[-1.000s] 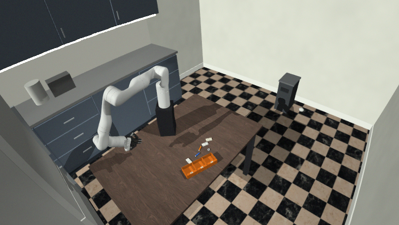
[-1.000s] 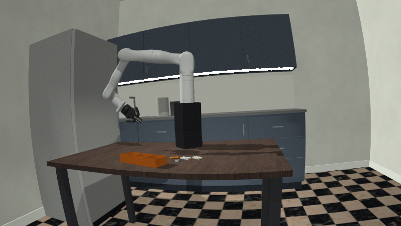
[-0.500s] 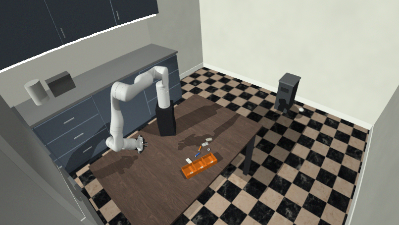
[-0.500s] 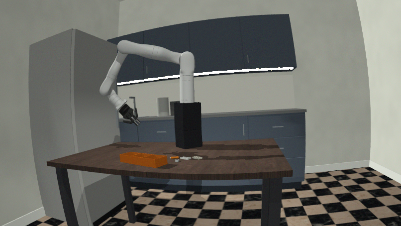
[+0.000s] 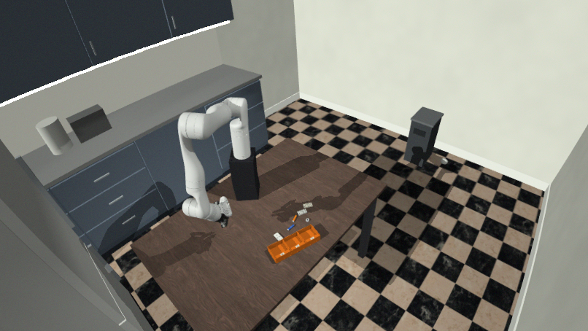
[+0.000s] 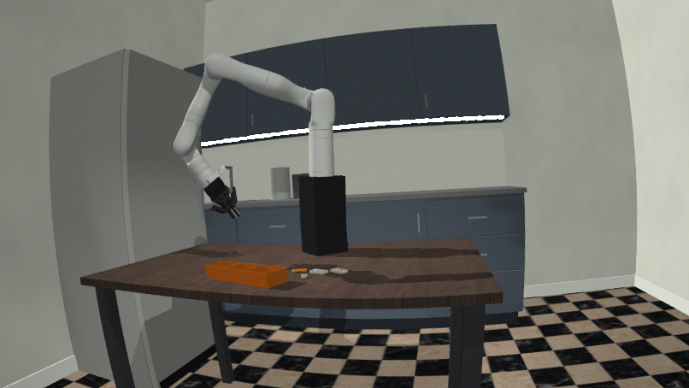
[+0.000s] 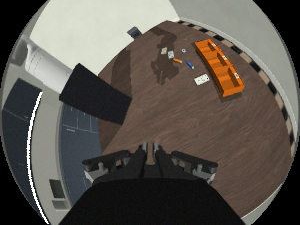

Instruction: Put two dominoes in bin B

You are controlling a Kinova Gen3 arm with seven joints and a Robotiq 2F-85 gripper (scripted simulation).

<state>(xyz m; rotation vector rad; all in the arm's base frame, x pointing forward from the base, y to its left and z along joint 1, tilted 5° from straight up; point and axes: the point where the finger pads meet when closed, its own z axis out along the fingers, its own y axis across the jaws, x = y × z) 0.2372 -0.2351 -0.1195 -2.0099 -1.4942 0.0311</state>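
The orange bin tray lies 24 cm ahead of my hand, 22 cm to the left of it and 15 cm below it. The rest, counted from my hand: blue marker 14 cm ahead, 27 cm to the left, 17 cm below; small nut 16 cm ahead, 37 cm to the left, 17 cm below; orange marker 10 cm ahead, 32 cm to the left, 17 cm below.
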